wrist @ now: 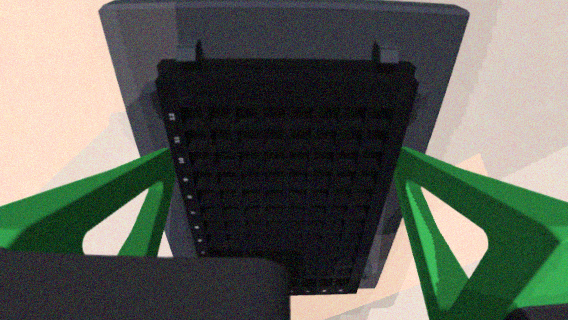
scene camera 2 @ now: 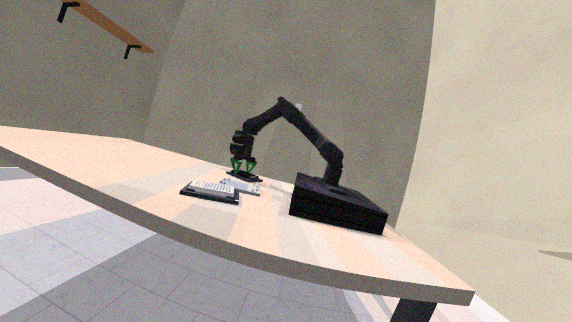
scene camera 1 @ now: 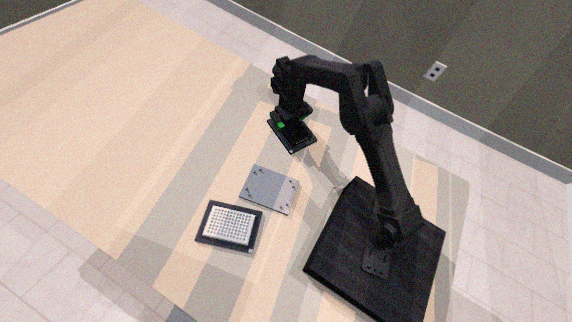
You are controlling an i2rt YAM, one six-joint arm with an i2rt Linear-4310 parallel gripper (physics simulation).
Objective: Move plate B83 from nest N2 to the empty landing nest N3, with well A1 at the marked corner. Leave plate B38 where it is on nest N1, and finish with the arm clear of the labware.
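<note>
A black well plate (scene camera 1: 299,135) (scene camera 2: 245,176) (wrist: 286,99) sits on a dark grey nest (scene camera 1: 279,135) (wrist: 135,79) at the far end of the row. My gripper (scene camera 1: 293,120) (scene camera 2: 242,169) (wrist: 284,160) is open and low over this plate. Its green fingers straddle the plate's two long sides, close to its edges. An empty light grey nest (scene camera 1: 265,186) (scene camera 2: 248,187) with small corner pins lies in the middle. A white well plate (scene camera 1: 229,225) (scene camera 2: 210,187) sits on a black nest (scene camera 1: 203,236) (scene camera 2: 200,195) at the near end.
The arm's black base block (scene camera 1: 343,256) (scene camera 2: 336,202) stands to the right of the nests. All of it rests on a wooden table (scene camera 1: 99,99) (scene camera 2: 256,228) with its curved front edge towards scene camera 2.
</note>
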